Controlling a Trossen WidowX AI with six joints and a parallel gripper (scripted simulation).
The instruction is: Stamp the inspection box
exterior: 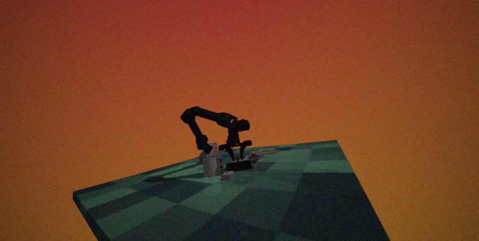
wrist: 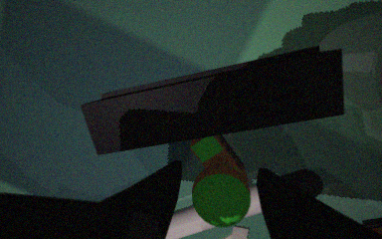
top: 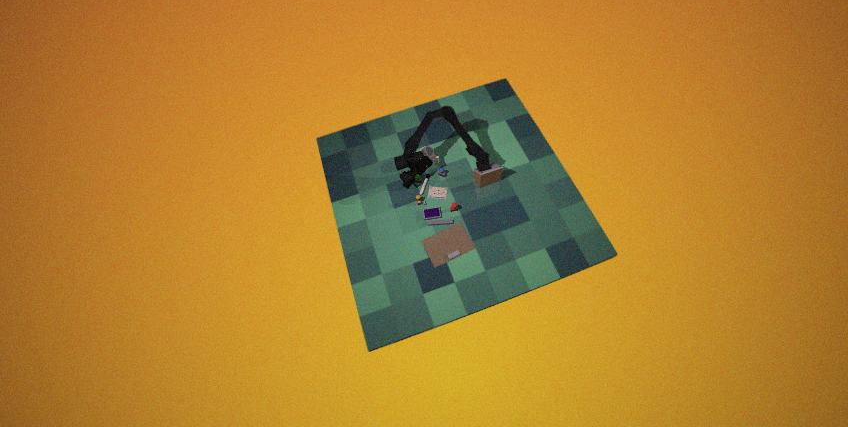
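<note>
Right now my gripper tip is 2 cm above the green-knobbed stamp. The rest, counted from my gripper tip: orange-knobbed stamp: 13 cm to the left, 2 cm below, 2 cm ahead; white marker: 4 cm behind, 3 cm below, 2 cm to the left; dark block: 3 cm ahead, 2 cm to the right, 2 cm below.
</note>
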